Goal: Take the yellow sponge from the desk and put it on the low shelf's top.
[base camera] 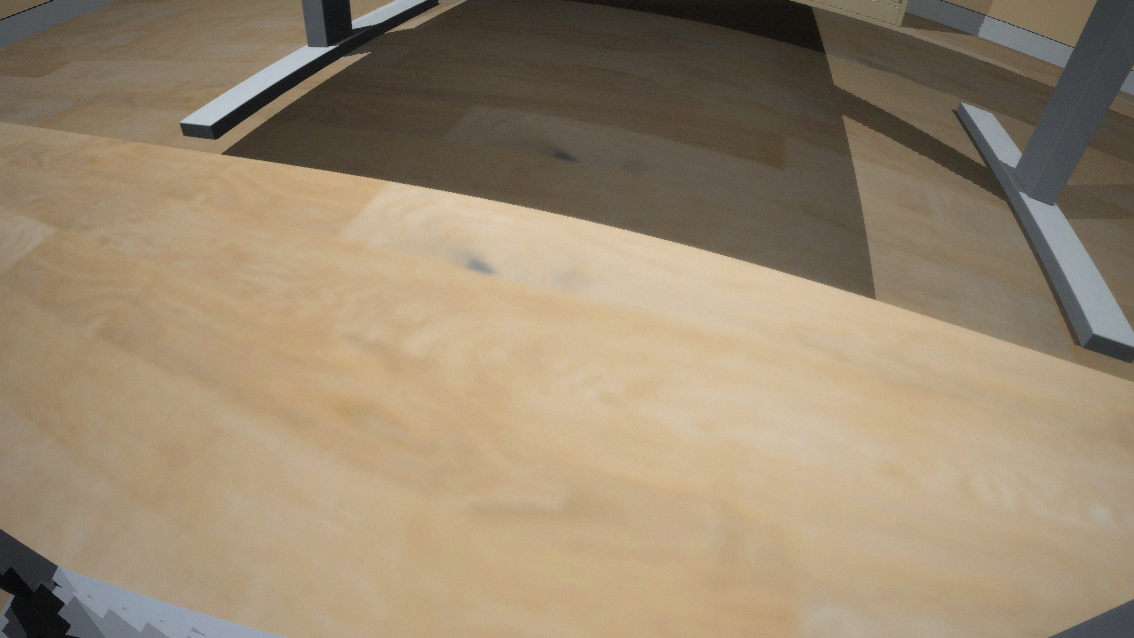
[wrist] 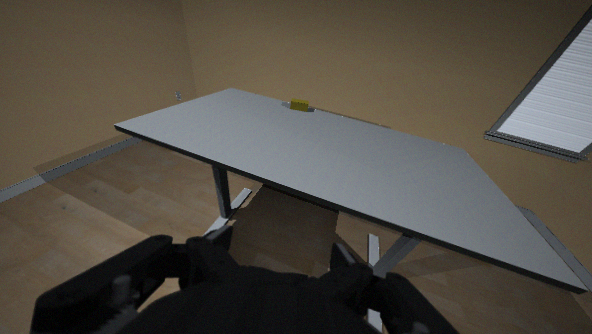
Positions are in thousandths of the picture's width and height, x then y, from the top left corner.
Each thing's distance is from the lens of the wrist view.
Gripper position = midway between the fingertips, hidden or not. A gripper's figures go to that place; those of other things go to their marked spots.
my gripper (wrist: 476,738): 0.16 m
grey desk (wrist: 722,570): 0.79 m
